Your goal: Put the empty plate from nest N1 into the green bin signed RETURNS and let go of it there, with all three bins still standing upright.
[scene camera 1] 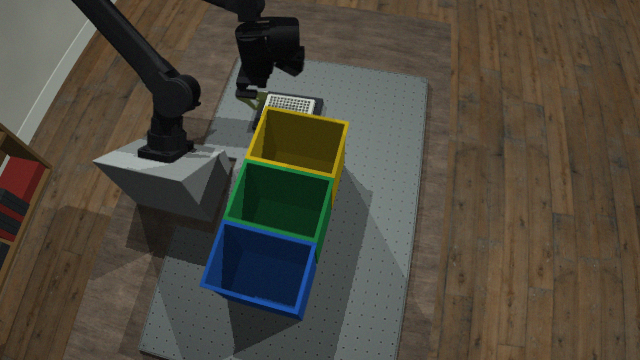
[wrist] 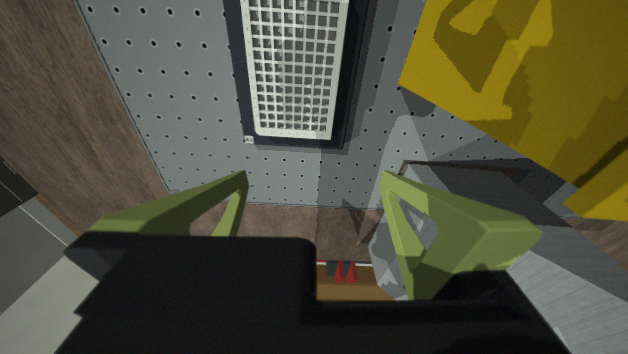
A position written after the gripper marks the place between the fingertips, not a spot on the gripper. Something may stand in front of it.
Note:
In view: the gripper (scene camera 1: 261, 93), a yellow bin (scene camera 1: 310, 143) and a white gridded plate (wrist: 294, 61).
The yellow bin is seen too in the wrist view (wrist: 541, 84). The gripper also shows in the wrist view (wrist: 314, 177).

